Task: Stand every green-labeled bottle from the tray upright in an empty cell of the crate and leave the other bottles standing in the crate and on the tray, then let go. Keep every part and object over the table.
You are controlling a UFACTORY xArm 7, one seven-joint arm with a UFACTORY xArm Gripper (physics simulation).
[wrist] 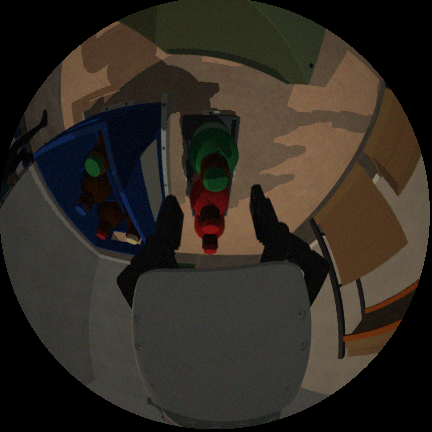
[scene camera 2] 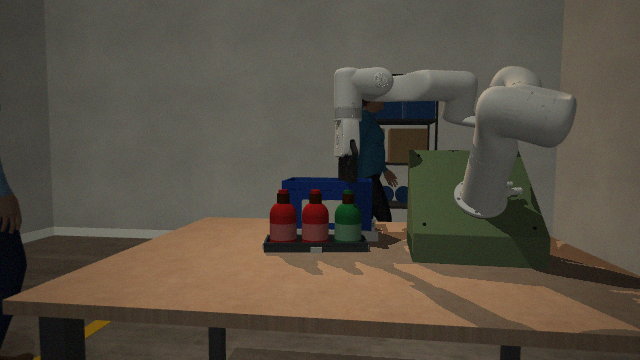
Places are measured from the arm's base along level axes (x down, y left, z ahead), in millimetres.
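Pixels of known places: gripper, fingertip midpoint: (wrist: 213, 199) (scene camera 2: 347, 181); arm's base, origin of the base link: (scene camera 2: 479, 198).
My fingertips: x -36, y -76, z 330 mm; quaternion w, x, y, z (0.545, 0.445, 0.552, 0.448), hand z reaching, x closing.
For each thing: its middle in the pictures, then the offset to it from my fingertips. "spot": a spot on its surface instead. Level surfaces: height alone.
- green bottle, body centre: (wrist: 212, 151) (scene camera 2: 348, 218) dx +101, dy +2, dz -3 mm
- blue crate, surface spot: (wrist: 145, 109) spot: dx +92, dy -90, dz -75 mm
- blue cap, surface spot: (wrist: 81, 210) spot: dx +21, dy -235, dz +43 mm
- red cap, surface spot: (wrist: 101, 234) spot: dx +22, dy -239, dz +125 mm
- wooden table, its level: dx +183 mm
A green bottle (scene camera 2: 348, 220) (wrist: 215, 142) stands upright at one end of the black tray (scene camera 2: 290, 247) (wrist: 231, 121). Two red bottles stand beside it, the middle one (scene camera 2: 315, 220) (wrist: 200, 197) and the far one (scene camera 2: 283, 220). The blue crate (scene camera 2: 364, 200) (wrist: 145, 109) stands next to the tray. In the wrist view it holds brown bottles with a green cap (wrist: 94, 166), a blue cap (wrist: 81, 210), a red cap (wrist: 101, 234) and a white cap (wrist: 132, 238). My gripper (scene camera 2: 348, 179) (wrist: 213, 199) is open and empty, pointing down, its tips above the bottle caps' height.
The green sloped base (scene camera 2: 440, 200) (wrist: 225, 30) carries the arm at the right of the wooden table (scene camera 2: 200, 290). A person (scene camera 2: 371, 145) stands behind the table in front of a shelf rack. Another person (scene camera 2: 10, 200) is partly visible at the left edge.
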